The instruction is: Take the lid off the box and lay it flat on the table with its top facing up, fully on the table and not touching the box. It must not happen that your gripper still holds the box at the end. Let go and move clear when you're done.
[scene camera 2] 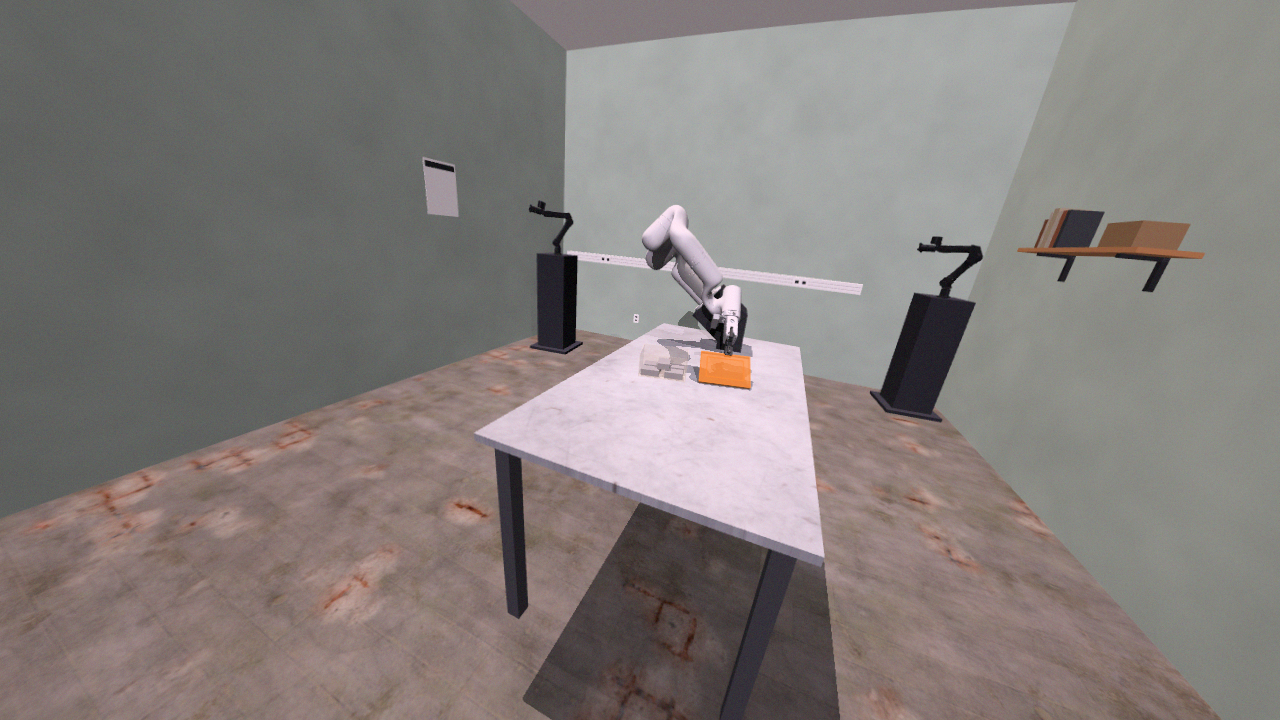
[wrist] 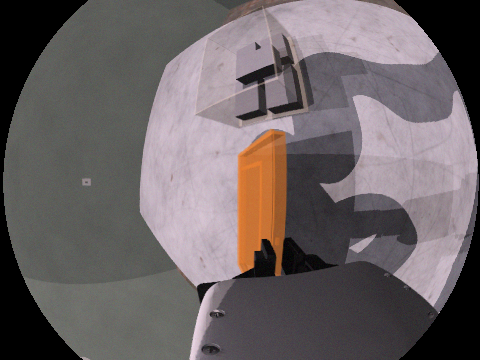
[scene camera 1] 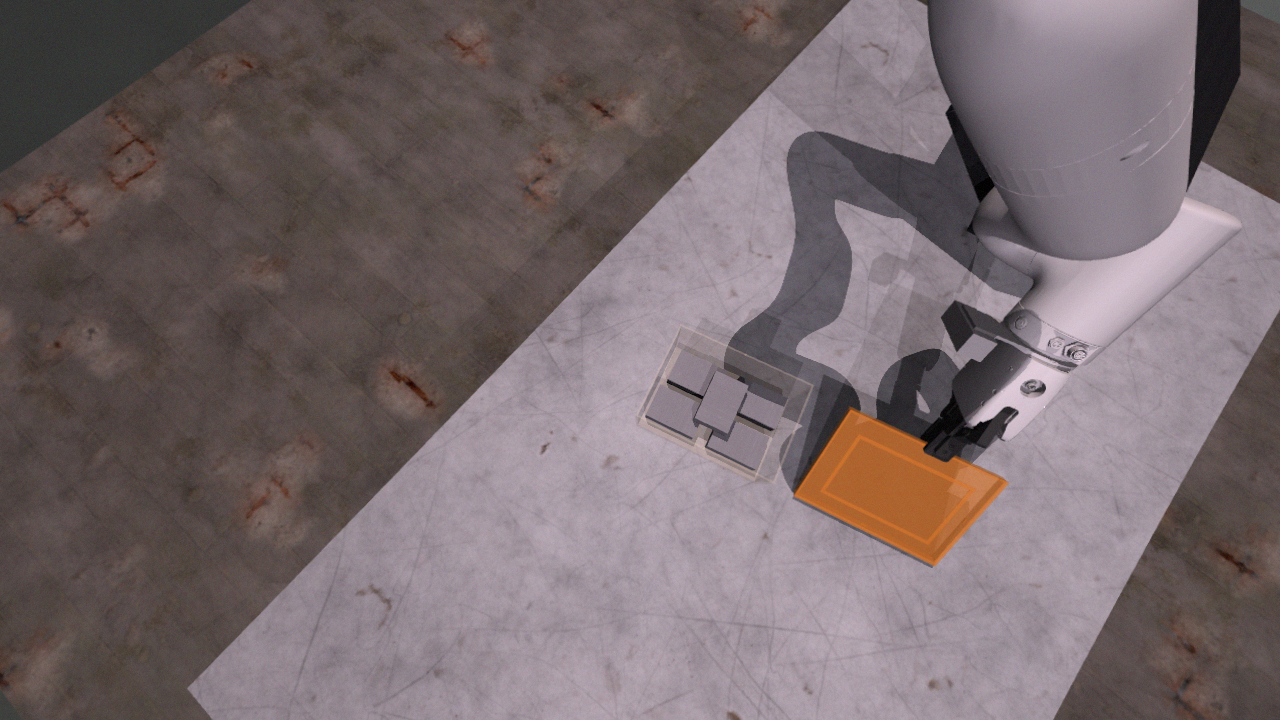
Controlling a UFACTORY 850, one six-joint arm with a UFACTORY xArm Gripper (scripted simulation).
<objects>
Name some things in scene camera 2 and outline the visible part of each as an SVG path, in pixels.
A box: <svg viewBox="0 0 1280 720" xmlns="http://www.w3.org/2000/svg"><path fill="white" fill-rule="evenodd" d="M644 343L639 357L638 376L678 382L686 381L689 349Z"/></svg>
An orange lid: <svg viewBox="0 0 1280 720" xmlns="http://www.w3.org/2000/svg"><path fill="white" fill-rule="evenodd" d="M701 351L699 383L743 389L751 388L749 356L730 356L724 353Z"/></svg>
</objects>
